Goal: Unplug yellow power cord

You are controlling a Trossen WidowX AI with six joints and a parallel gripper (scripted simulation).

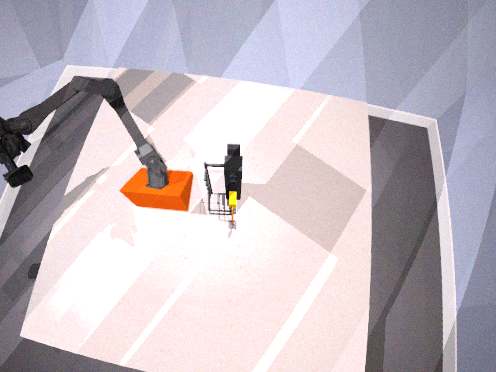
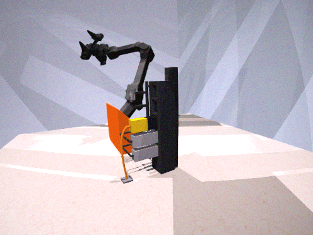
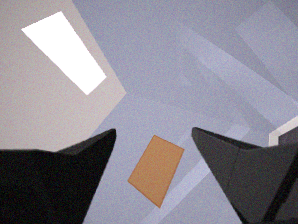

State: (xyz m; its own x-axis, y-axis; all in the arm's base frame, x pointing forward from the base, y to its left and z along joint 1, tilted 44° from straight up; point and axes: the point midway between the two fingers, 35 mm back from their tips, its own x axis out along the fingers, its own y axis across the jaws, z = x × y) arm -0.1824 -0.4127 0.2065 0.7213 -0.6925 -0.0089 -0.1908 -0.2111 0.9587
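The yellow plug is 50 cm ahead of my gripper tip, 38 cm below it and 21 cm to the left of it. The rest, counted from my gripper tip: dark anchor 55 cm below, 52 cm ahead, 14 cm to the left.
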